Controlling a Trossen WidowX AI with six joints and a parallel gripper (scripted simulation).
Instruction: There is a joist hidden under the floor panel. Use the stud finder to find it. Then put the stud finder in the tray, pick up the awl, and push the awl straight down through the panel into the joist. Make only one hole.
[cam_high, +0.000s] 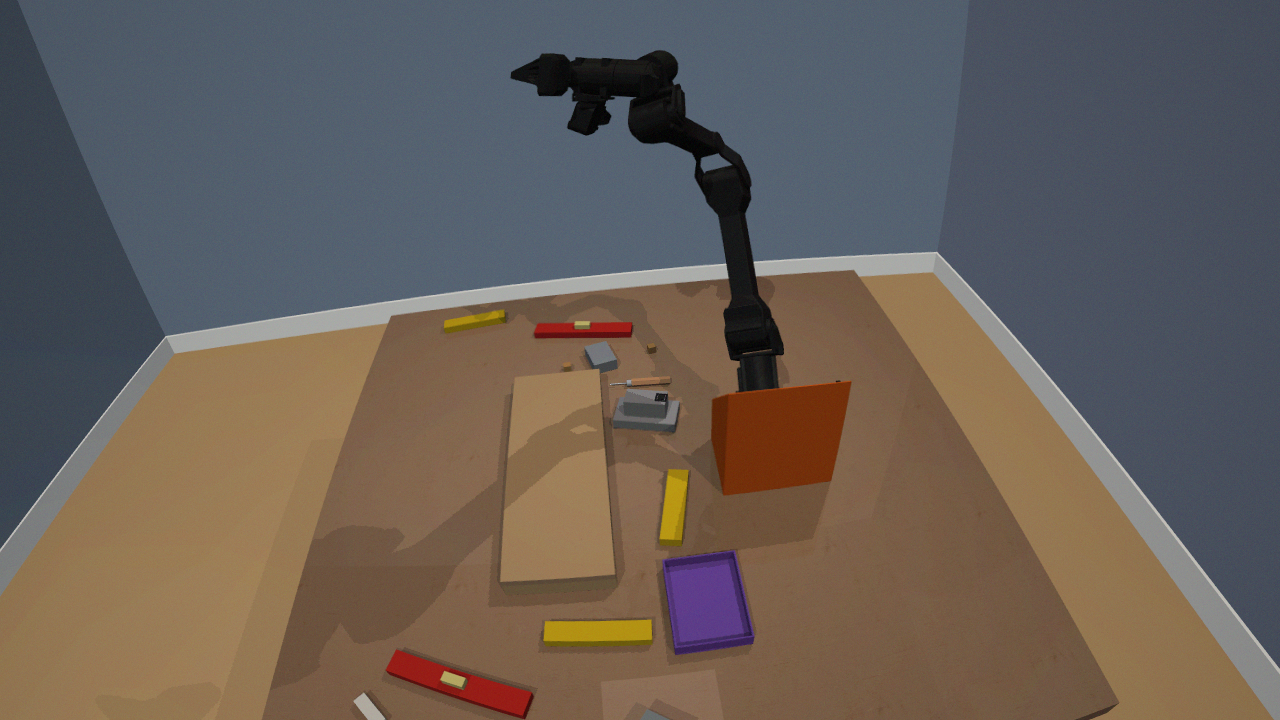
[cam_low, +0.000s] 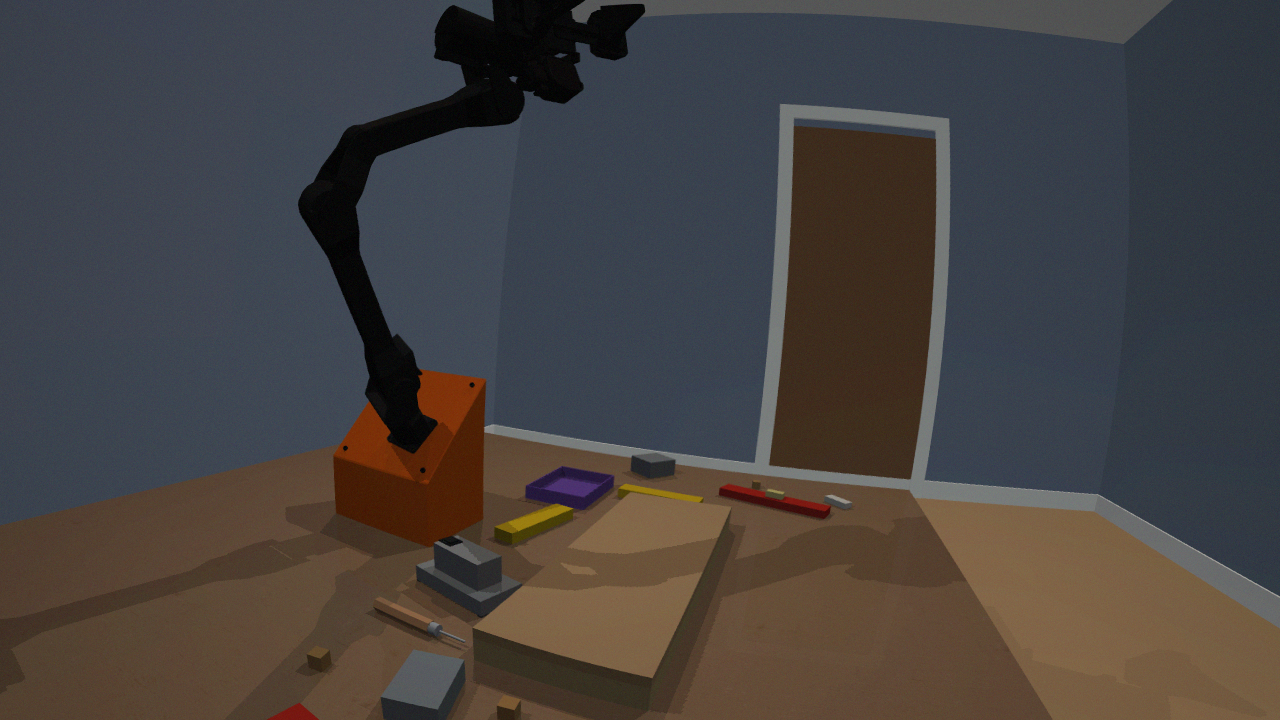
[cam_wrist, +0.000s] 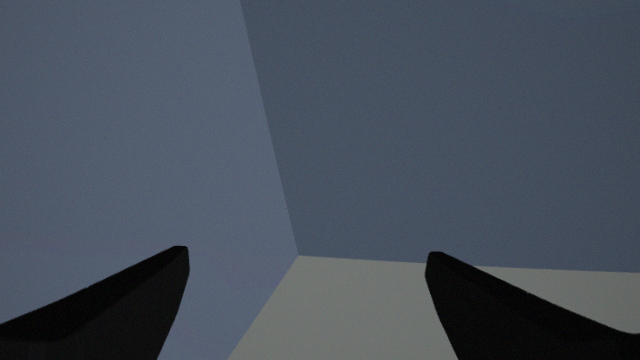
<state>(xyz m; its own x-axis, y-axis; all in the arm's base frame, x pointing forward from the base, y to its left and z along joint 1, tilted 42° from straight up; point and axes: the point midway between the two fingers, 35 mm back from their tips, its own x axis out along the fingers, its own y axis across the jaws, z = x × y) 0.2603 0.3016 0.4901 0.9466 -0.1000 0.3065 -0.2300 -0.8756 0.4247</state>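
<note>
Right now the grey stud finder is 64 cm below my gripper tip, 17 cm behind it and 1 cm to the left of it. From my gripper tip the other things lie so: purple tray 67 cm below, 44 cm to the left, 26 cm behind; then awl 68 cm below, 12 cm behind, 10 cm to the right; then grey block 67 cm below, 18 cm to the right, 4 cm behind.
</note>
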